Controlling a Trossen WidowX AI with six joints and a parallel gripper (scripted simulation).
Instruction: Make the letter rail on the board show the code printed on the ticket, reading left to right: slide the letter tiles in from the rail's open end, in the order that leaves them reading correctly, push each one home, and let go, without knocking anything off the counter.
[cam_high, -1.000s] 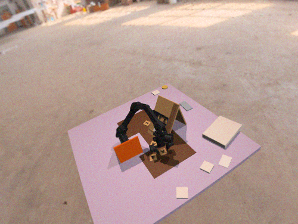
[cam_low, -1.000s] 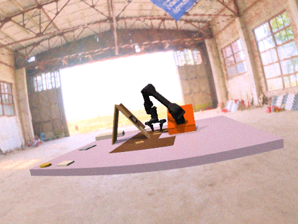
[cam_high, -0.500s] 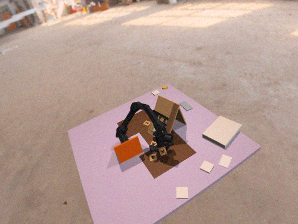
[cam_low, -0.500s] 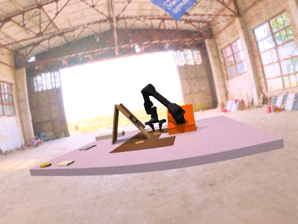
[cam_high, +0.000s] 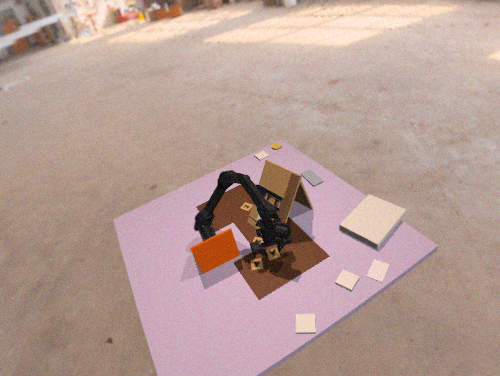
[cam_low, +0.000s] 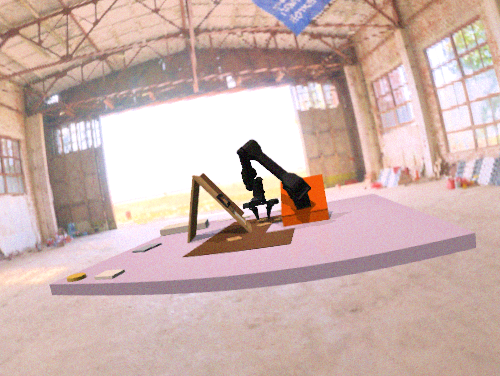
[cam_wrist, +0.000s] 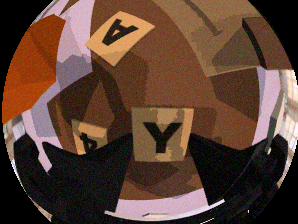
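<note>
Now: the white ticket 80 mm ahead of my gripper tip, 190 mm to the left of it and 60 mm above it. Also, from my gripper tip: cream slab (500 mm ahead, 150 mm to the right, 10 mm above); then brown mat (20 mm behind, 210 mm to the left, 10 mm below); then grey plate (510 mm ahead, 340 mm to the left, 10 mm below).
</note>
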